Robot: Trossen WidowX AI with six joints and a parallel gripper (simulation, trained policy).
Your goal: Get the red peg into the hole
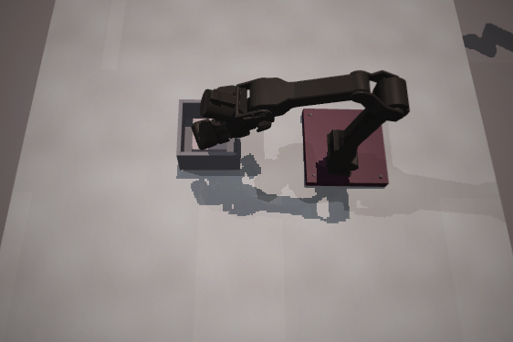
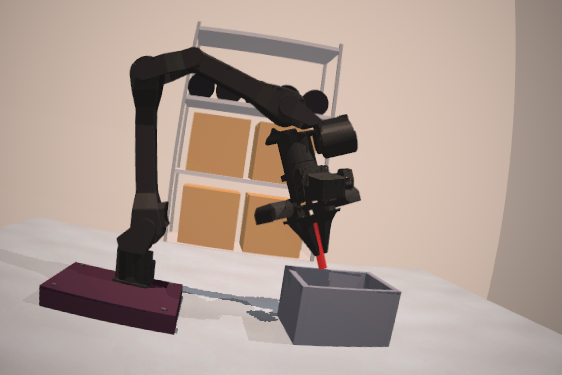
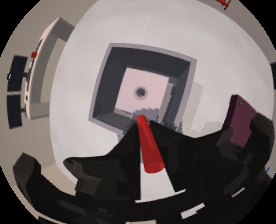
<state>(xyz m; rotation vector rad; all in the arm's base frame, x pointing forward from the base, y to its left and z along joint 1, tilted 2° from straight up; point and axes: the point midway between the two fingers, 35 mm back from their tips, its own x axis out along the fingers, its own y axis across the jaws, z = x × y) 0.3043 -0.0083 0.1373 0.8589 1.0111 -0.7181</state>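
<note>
Right now my gripper tip is 30 mm short of the pale plate, 40 mm to the left of it and 80 mm above it. Round my gripper tip: grey box: 30 mm ahead, 40 mm to the right, 100 mm below; then red peg: 10 mm behind, 10 mm to the left, 10 mm above.
</note>
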